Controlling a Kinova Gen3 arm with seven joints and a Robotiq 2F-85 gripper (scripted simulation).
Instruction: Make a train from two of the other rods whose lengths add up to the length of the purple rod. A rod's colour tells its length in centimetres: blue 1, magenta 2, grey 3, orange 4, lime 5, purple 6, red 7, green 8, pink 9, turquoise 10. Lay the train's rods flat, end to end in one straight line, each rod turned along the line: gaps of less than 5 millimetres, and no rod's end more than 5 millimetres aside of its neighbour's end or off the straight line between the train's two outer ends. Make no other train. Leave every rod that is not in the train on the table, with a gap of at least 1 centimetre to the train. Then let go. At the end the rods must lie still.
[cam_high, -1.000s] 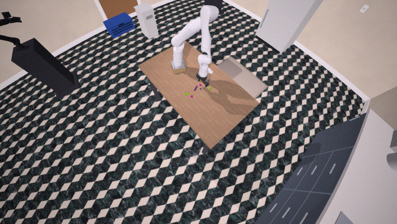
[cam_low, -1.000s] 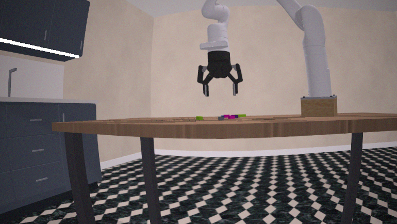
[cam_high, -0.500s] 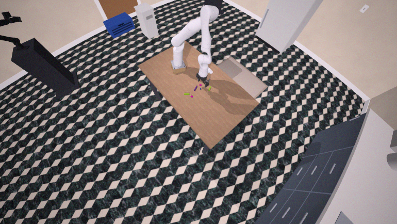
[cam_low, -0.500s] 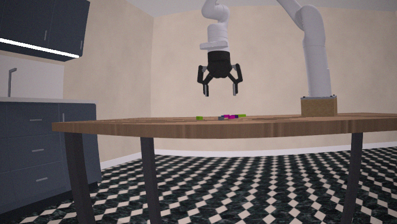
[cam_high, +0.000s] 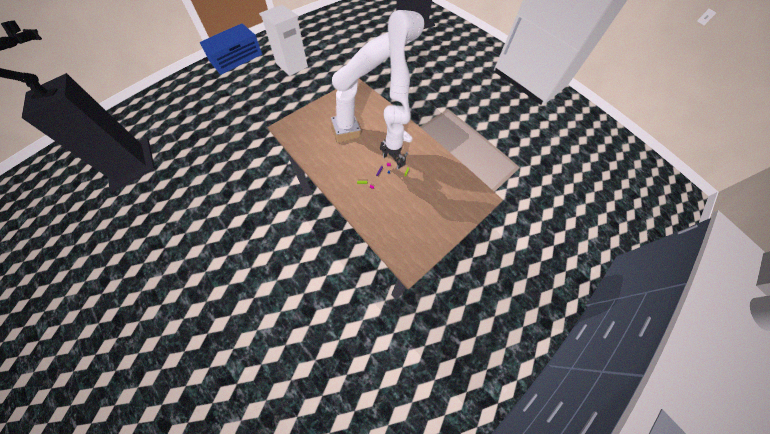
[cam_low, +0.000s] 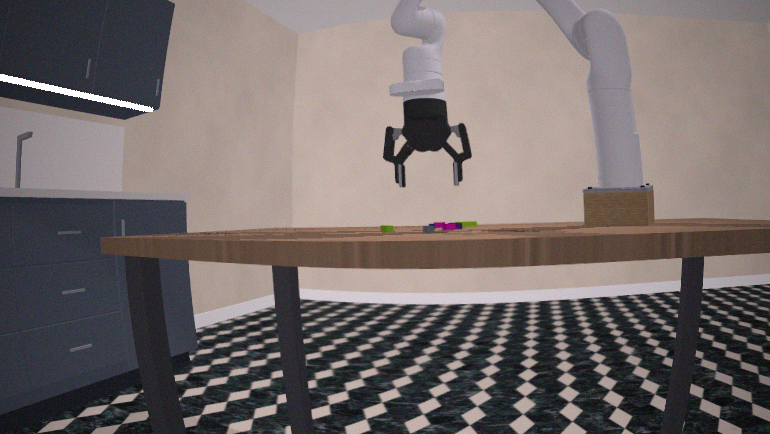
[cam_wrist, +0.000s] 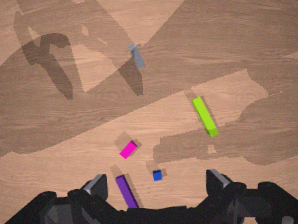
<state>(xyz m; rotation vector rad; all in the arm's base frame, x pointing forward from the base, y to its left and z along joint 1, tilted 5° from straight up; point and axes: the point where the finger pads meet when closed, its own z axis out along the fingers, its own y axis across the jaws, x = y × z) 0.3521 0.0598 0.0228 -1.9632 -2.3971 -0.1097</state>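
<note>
Right now my hand is 20 mm to the left of the blue rod and 70 mm above it. Also, from my hand: purple rod: 30 mm behind, 50 mm to the right, 70 mm below; then grey rod: 40 mm behind, 130 mm to the left, 70 mm below.
</note>
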